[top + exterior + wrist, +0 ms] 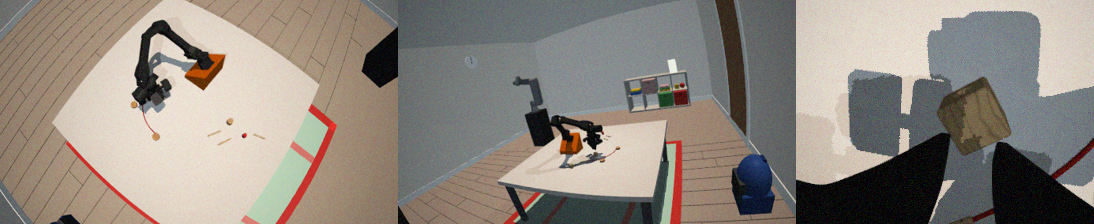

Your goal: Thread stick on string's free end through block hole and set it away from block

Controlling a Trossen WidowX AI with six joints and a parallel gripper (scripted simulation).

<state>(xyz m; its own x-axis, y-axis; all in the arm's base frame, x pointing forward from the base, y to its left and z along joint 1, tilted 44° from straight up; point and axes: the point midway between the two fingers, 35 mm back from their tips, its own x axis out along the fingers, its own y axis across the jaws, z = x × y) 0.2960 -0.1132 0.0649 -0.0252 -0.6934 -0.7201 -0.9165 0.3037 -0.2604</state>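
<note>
The wooden block is 40 mm below my gripper tip. Round my gripper tip: round wooden button (160 mm ahead, 120 mm to the left, 50 mm below); thin wooden stick (100 mm to the right, 60 mm below, 50 mm behind).
</note>
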